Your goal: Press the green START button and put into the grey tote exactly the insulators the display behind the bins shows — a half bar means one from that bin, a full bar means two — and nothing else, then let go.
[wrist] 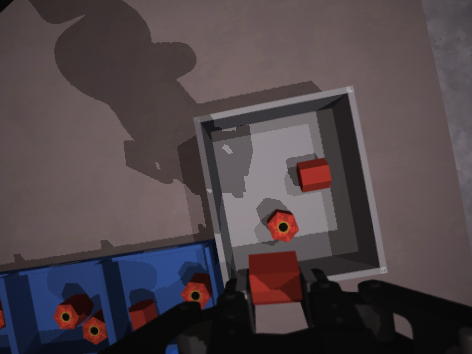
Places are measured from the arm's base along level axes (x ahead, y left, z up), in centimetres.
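Pixels of known places: gripper, between the fingertips: (274,281).
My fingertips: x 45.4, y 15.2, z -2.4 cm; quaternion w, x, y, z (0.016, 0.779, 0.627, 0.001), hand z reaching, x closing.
Note:
Ahead of a thing's pixels: the offset from my fingertips to its middle. "*": to the spot under its first point. Level surfaces: height alone.
My gripper (274,281) is shut on a red insulator {dx -0.6, dy +0.2, dz +1.2 cm} (275,277) at the bottom of the wrist view, held over the near end of the grey tote {dx -4.0, dy +3.0, dz -8.8 cm} (367,180). Two red insulators are in the tote: one insulator {dx -4.5, dy +6.0, dz -9.7 cm} (314,175) lies on its side near the right wall, and another insulator {dx -1.2, dy +1.7, dz -9.6 cm} (283,226) shows its end with a dark hole, nearer the gripper. The START button and the display do not show in this view.
Blue bins {* dx +0.4, dy -16.1, dz -8.1 cm} (109,305) stand at the lower left, next to the tote. They hold several red insulators, among them one upright-looking insulator {dx +2.1, dy -7.9, dz -9.6 cm} (195,295) near the tote's corner and another insulator {dx +0.3, dy -21.0, dz -9.6 cm} (66,317) further left. The arm's shadow falls across the table {dz -11.5 cm} (260,45).

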